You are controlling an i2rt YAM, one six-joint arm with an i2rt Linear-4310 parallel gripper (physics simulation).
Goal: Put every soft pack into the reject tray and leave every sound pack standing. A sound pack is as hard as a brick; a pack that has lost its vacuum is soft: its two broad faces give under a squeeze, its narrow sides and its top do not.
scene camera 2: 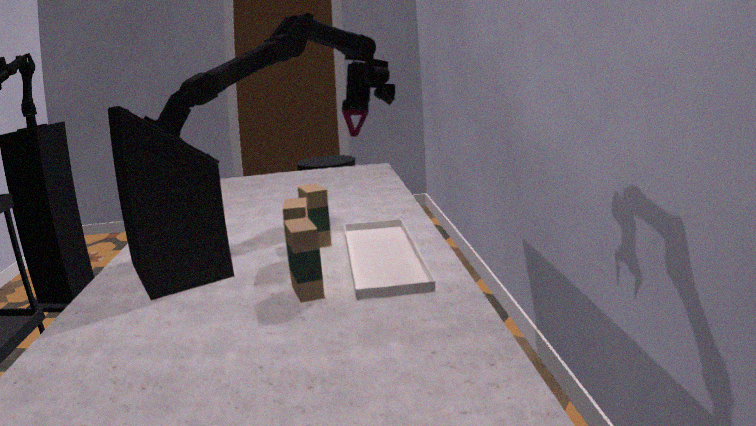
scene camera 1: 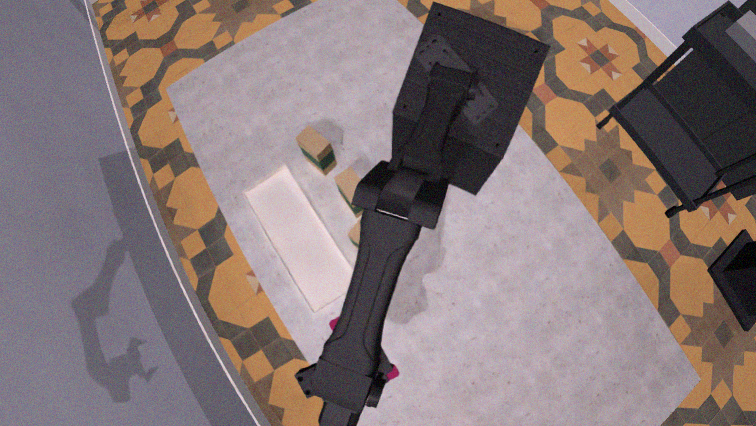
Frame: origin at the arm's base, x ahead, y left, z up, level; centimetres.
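Seen in the pictures: gripper, between the fingertips: (scene camera 2: 354, 135); arm's base, origin of its link: (scene camera 2: 164, 134) (scene camera 1: 456, 79).
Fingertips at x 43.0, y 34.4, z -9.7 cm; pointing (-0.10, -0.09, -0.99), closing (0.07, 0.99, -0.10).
Pixels of each thing's top centre, then the offset from my fingertips to it.
- white reject tray, centre of its top: (scene camera 2: 382, 248) (scene camera 1: 296, 234) dx +3.9, dy -32.3, dz -21.0 cm
- middle pack, centre of its top: (scene camera 2: 300, 202) (scene camera 1: 346, 187) dx -13.2, dy -32.2, dz -9.2 cm
- far pack, centre of its top: (scene camera 1: 368, 236) (scene camera 2: 311, 187) dx -11.4, dy -19.6, dz -9.1 cm
Three tan packs with green bands stand upright beside the white reject tray (scene camera 1: 296, 238) (scene camera 2: 391, 259), which is empty. The pack nearest scene camera 2 (scene camera 1: 315, 148) (scene camera 2: 305, 264) is fully visible. The middle pack (scene camera 1: 347, 185) (scene camera 2: 294, 207) is partly hidden by the arm in scene camera 1 and by the nearest pack in scene camera 2. The far pack (scene camera 1: 354, 234) (scene camera 2: 319, 218) is mostly hidden under the arm in scene camera 1. My gripper (scene camera 1: 363, 347) (scene camera 2: 354, 133) is open and empty, pointing down high above the table, beyond the far pack. Softness cannot be seen.
The black arm pedestal (scene camera 1: 476, 153) (scene camera 2: 174, 222) stands across the packs from the tray. A wall (scene camera 2: 581, 132) runs along the tray side beyond the table edge. A dark round stool (scene camera 2: 325, 160) is past the table's far end. A dark cart-like frame (scene camera 1: 656, 140) is off the table.
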